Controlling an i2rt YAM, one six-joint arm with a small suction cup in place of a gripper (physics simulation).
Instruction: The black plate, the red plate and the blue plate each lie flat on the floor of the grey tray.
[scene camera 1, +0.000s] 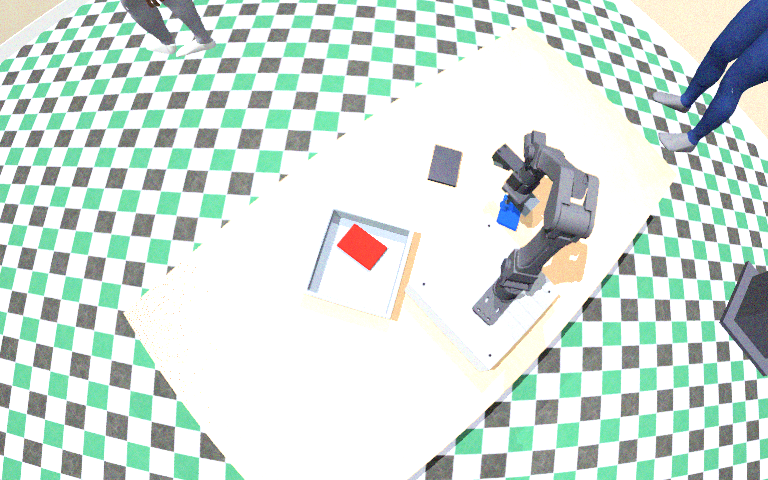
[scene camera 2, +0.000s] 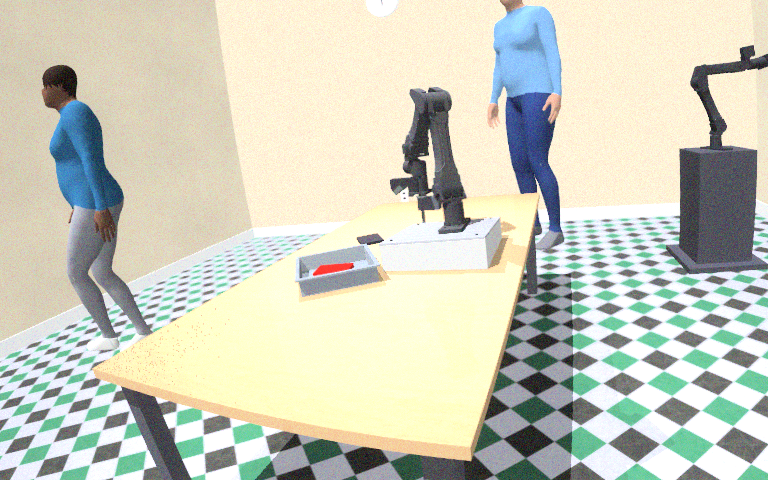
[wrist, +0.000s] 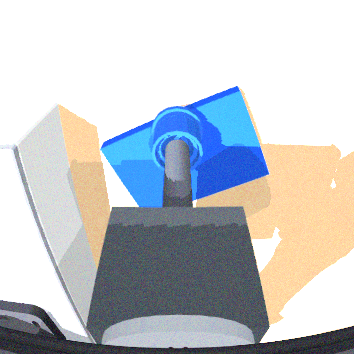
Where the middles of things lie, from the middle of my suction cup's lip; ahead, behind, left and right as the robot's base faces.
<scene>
Right now my suction cup is 30 mm past the blue plate (wrist: 231, 155) and 20 mm above it. Round my suction cup: black plate (scene camera 1: 444, 168): 200 mm ahead, 30 mm to the left, 20 mm below; then red plate (scene camera 1: 365, 249): 190 mm ahead, 370 mm to the left, 20 mm below; then grey tray (scene camera 1: 334, 276): 170 mm ahead, 410 mm to the left.
</scene>
